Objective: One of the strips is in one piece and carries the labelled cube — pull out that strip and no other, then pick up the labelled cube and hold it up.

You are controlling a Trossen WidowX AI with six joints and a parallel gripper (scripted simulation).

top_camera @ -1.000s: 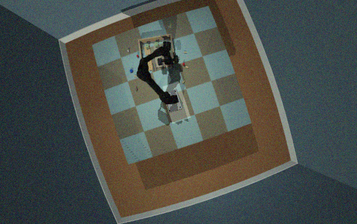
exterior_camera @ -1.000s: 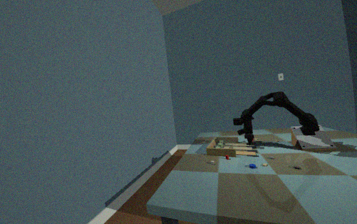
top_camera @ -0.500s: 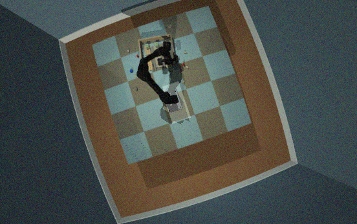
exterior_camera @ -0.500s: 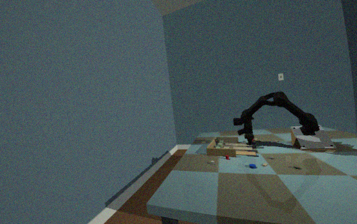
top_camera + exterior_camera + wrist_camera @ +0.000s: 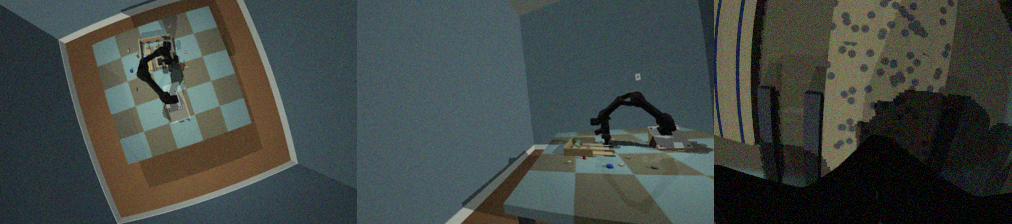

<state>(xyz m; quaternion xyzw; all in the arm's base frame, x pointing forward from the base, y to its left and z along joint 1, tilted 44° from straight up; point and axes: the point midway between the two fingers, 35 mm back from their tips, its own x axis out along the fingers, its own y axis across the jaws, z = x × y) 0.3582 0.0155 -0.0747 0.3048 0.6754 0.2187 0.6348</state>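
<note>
My gripper tip is 100 mm short of the strip and 10 mm to the left of it.
</note>
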